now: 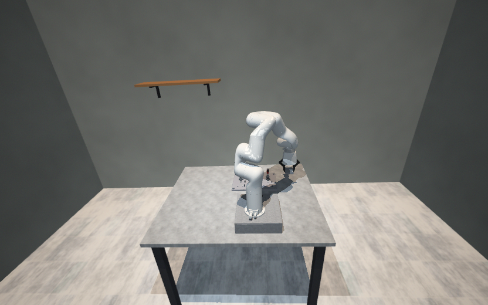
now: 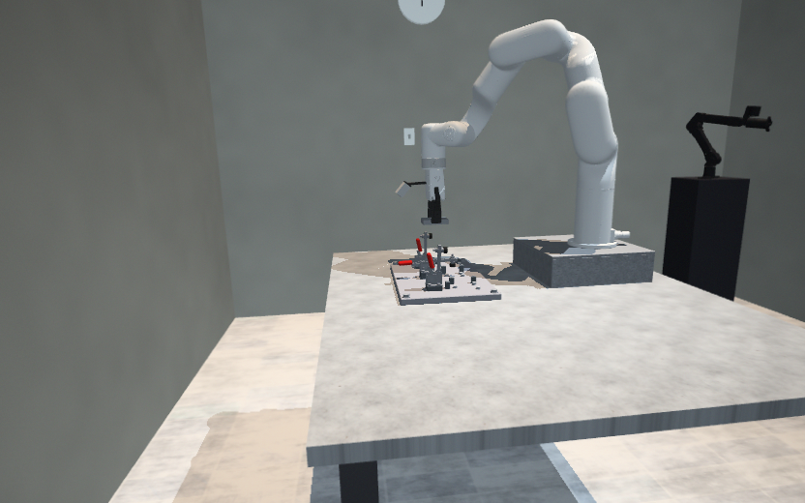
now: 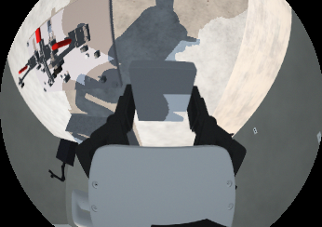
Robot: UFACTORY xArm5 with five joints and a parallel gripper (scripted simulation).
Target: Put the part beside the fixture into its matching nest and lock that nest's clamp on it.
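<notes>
The grey fixture plate is 27 cm to the left of my hand and 13 cm below it. The rest, counted from my hand: grey block part 1 cm below.
</notes>
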